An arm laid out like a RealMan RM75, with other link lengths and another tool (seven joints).
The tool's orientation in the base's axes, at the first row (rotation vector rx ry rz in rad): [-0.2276 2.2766 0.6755]
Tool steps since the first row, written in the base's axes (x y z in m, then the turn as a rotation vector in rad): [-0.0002 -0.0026 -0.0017 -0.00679 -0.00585 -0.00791]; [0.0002 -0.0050 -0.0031 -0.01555 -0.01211 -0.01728]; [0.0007 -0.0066 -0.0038 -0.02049 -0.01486 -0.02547]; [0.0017 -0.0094 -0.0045 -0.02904 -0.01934 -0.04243]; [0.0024 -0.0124 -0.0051 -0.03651 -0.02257 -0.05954]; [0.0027 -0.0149 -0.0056 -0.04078 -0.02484 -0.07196]
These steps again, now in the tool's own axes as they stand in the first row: [0.0012 -0.0028 -0.0005 0.01016 -0.00574 -0.00258]; [0.0018 -0.0055 -0.0007 0.02274 -0.01171 -0.00572]; [0.0019 -0.0074 -0.0008 0.03190 -0.01559 -0.00536]; [0.0016 -0.0104 -0.0013 0.04972 -0.02318 -0.00296]; [0.0014 -0.0134 -0.0021 0.06691 -0.03015 0.00086]; [0.0015 -0.0158 -0.0030 0.07858 -0.03556 0.00437]
